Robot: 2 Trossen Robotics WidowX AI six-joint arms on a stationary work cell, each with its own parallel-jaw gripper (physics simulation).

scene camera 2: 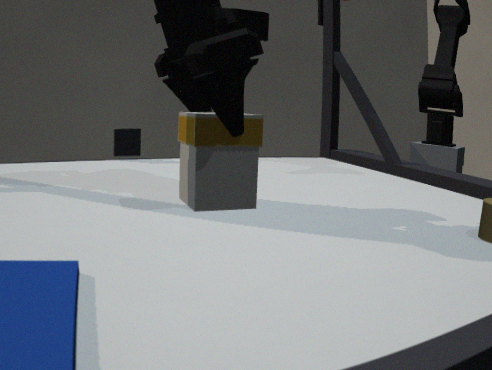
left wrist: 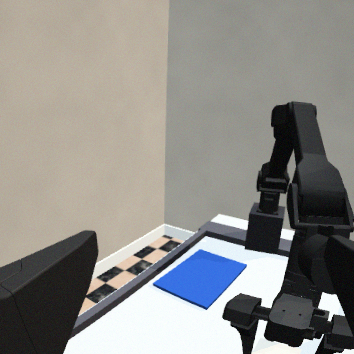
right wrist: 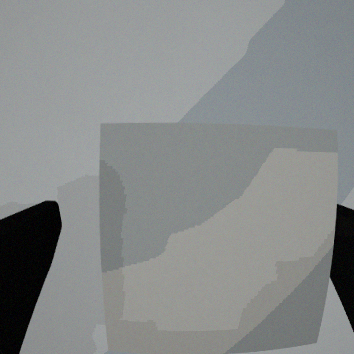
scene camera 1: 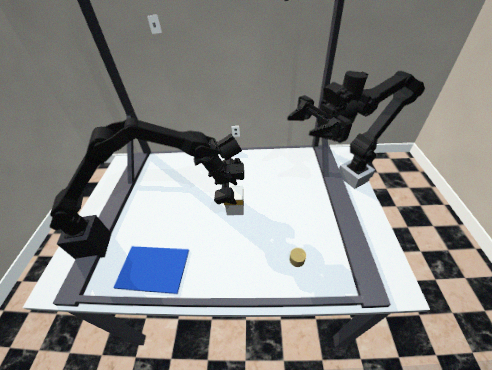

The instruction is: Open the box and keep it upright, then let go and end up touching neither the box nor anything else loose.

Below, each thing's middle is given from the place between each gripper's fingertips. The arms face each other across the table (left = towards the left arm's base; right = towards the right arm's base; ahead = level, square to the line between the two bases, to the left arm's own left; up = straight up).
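Labels:
My right gripper is 70 mm above the blue mat (scene camera 1: 149, 269), and it is also 160 mm short of the mat and 330 mm to the left of it.
My left gripper, as I see it, is 70 mm short of the blue mat, 510 mm to the left of it and 370 mm above it.

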